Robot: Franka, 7 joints.
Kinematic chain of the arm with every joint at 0, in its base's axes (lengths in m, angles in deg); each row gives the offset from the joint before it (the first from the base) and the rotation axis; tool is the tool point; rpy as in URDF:
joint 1: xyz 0 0 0.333 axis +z
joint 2: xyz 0 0 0 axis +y
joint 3: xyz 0 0 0.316 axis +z
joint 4: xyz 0.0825 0 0 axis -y
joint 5: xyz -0.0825 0 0.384 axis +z
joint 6: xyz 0 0 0 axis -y
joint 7: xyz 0.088 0 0 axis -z
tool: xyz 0 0 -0.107 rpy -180 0 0
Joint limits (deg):
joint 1: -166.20..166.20
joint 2: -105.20..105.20
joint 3: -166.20..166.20
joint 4: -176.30..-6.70
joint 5: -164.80..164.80
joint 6: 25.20..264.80
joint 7: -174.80..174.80
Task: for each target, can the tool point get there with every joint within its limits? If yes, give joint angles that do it. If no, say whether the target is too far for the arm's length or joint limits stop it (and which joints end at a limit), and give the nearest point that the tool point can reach.
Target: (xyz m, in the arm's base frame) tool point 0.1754 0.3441 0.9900
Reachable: yes | joints 35.14 -18.36 16.36 -86.30 -15.26 180.75 -125.46
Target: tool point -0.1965 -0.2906 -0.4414
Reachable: no: joint limits stop it (at a limit: joint 2) | nearest point -0.1913 -0.2829 -0.3576 | short by 0.084 m
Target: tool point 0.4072 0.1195 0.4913
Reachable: yes | joints -69.57 39.93 84.48 -140.31 -63.01 246.31 -56.88
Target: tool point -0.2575 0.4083 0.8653
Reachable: yes | joints -102.96 1.49 -122.43 -67.02 111.97 204.05 -6.28
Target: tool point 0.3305 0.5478 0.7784
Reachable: yes | joints 86.43 45.69 -92.88 -51.14 -43.09 217.88 -143.27
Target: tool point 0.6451 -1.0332 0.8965
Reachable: no: too far | nearest point 0.4124 -0.6604 0.6932 | short by 0.484 m
